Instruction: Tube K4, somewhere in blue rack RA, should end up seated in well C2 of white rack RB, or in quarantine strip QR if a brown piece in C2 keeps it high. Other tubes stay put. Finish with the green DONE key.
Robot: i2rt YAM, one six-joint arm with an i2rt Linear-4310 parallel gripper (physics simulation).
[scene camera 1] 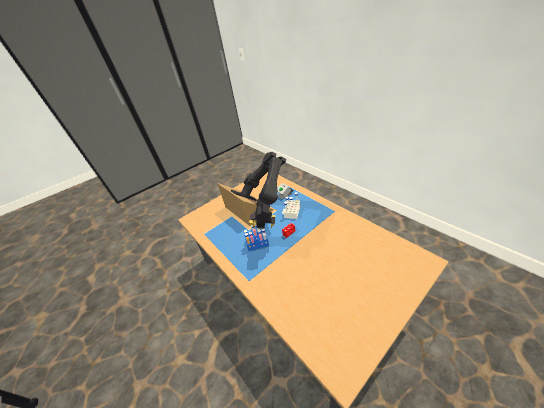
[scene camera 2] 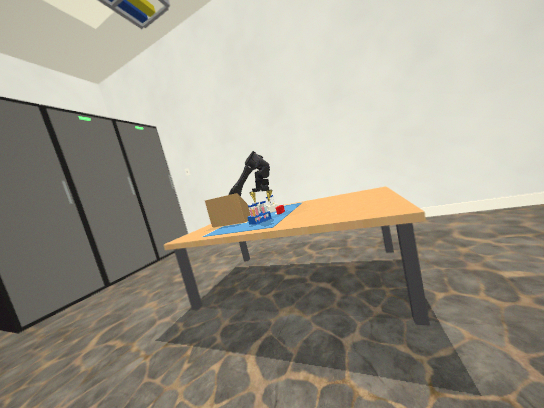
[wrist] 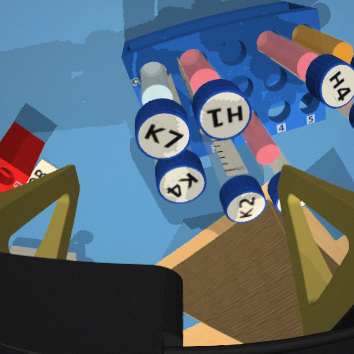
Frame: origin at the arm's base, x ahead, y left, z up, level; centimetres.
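Seen in the pictures: gripper, fingertip midpoint: [scene camera 2: 262, 202] [wrist: 178, 175]; arm's base, link origin: [scene camera 1: 244, 196] [scene camera 2: 231, 205].
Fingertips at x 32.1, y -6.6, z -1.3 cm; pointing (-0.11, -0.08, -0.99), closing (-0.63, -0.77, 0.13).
Note:
Offsets run from my fingertips to a thing's top centre. "spot": to the spot under its first point. Level surfaces: height alone.
Tube K4 @(dx +0.1, dy -0.1, dz +0.9 cm) [wrist: 181, 181] shows its blue-rimmed white cap in the wrist view, just below K7's cap; its body is mostly hidden behind K7. It stands among other tubes in blue rack RA @(dx -1.8, dy -4.8, dz -6.6 cm) [scene camera 1: 258, 245] [scene camera 2: 260, 219] [wrist: 210, 37]. My gripper [scene camera 1: 263, 226] [scene camera 2: 261, 199] [wrist: 178, 175] is open and empty above the rack, its fingers wide apart on either side of the K4 and K2 caps in the wrist view. White rack RB @(dx -9.0, dy +28.5, dz -6.6 cm) [scene camera 1: 291, 210] stands farther back; its C2 contents are too small to tell. Red quarantine strip QR @(dx +4.7, dy +14.6, dz -6.6 cm) [scene camera 1: 288, 230] [scene camera 2: 280, 209] [wrist: 22, 147] lies between the racks, off to one side. The green DONE key @(spot: dx -27.3, dy +33.9, dz -5.0 cm) [scene camera 1: 281, 189] is on a grey box.
K7 @(spot: dx +2.5, dy -1.1, dz +0.9 cm) [wrist: 162, 135], H1 @(spot: dx +1.7, dy -3.2, dz +0.9 cm) [wrist: 221, 115], K2 @(spot: dx -2.7, dy -1.6, dz +0.9 cm) [wrist: 242, 201] and H4 @(spot: dx -0.4, dy -7.9, dz +0.9 cm) [wrist: 336, 85] crowd around K4. A brown panel [scene camera 1: 237, 206] [scene camera 2: 226, 211] [wrist: 235, 270] stands close beside the arm and rack RA. Small capped tubes stand near RB. The blue mat @(dz -11.6 cm) [scene camera 1: 315, 214] lies on the wooden table @(dz -11.9 cm) [scene camera 1: 360, 280].

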